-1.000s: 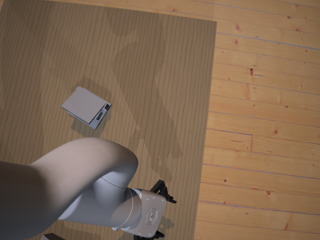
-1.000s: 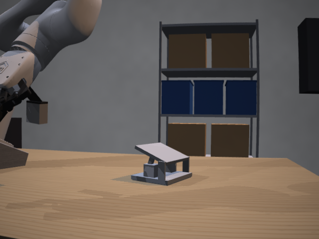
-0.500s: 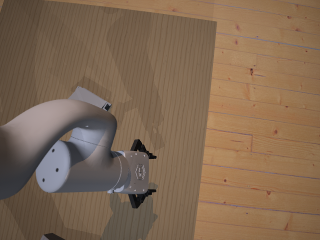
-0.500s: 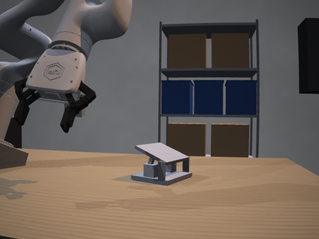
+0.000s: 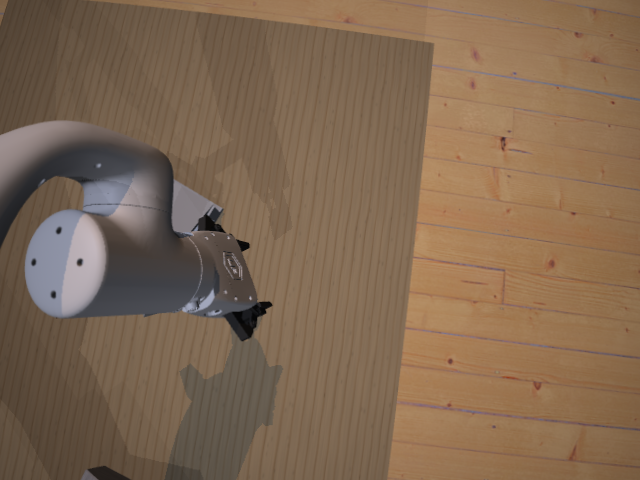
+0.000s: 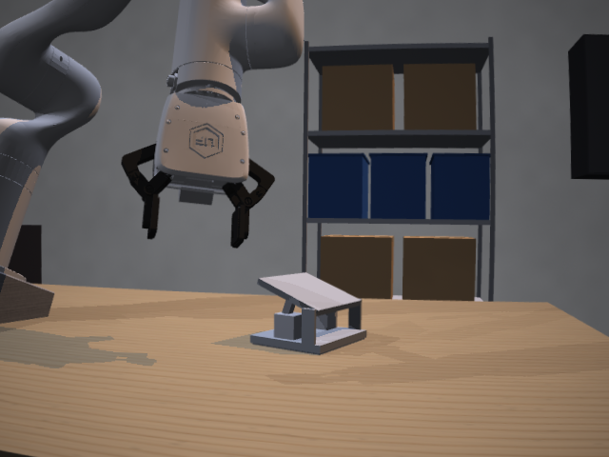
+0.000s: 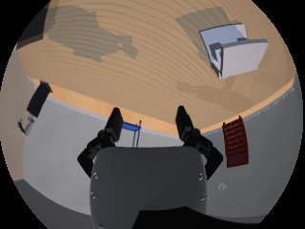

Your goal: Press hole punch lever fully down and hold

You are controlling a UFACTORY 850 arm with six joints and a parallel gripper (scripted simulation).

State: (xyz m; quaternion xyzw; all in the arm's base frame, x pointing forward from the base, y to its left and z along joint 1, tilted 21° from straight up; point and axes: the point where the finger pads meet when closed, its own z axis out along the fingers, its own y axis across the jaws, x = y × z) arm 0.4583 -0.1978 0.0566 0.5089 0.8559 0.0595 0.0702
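Now: the flat lever 90 mm ahead of my hand, 160 mm to the left of it and 90 mm below it. From my hand the other things lie so: hole punch: 100 mm ahead, 160 mm to the left, 110 mm below.
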